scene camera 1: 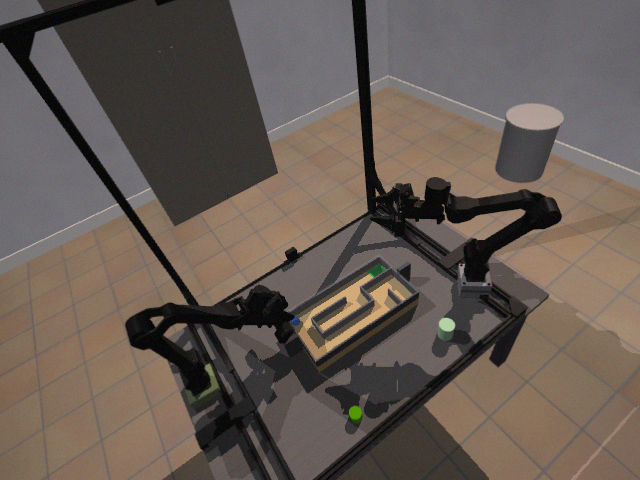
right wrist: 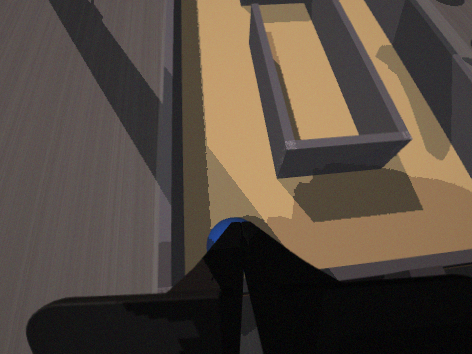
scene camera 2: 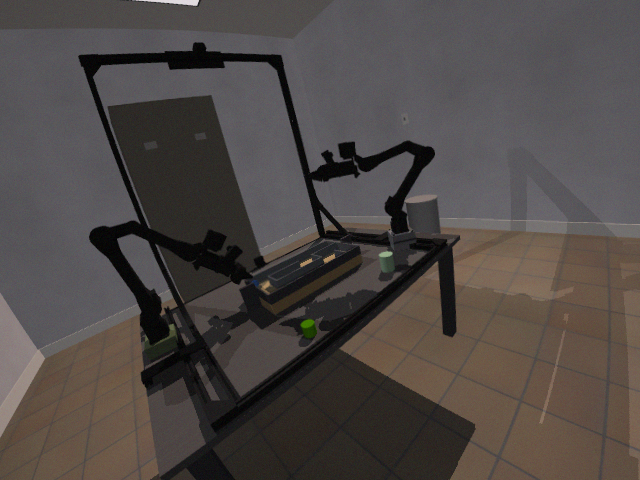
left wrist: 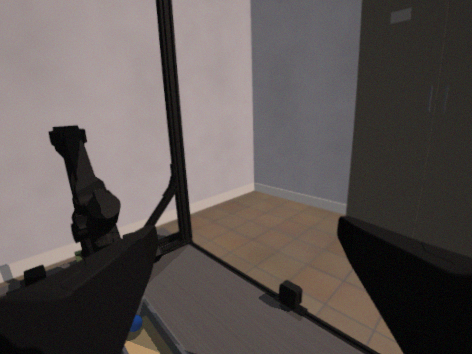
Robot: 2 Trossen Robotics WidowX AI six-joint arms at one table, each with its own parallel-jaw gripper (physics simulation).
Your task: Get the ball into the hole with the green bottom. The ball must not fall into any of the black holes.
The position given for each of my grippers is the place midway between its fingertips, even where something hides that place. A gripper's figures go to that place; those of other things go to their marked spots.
Scene:
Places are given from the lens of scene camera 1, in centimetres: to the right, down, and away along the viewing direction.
my left gripper [scene camera 1: 370, 208]: 16, -10, 115
my right gripper [scene camera 1: 293, 317]: -9, 27, 128
tan maze box [scene camera 1: 329, 324]: 3, 28, 124

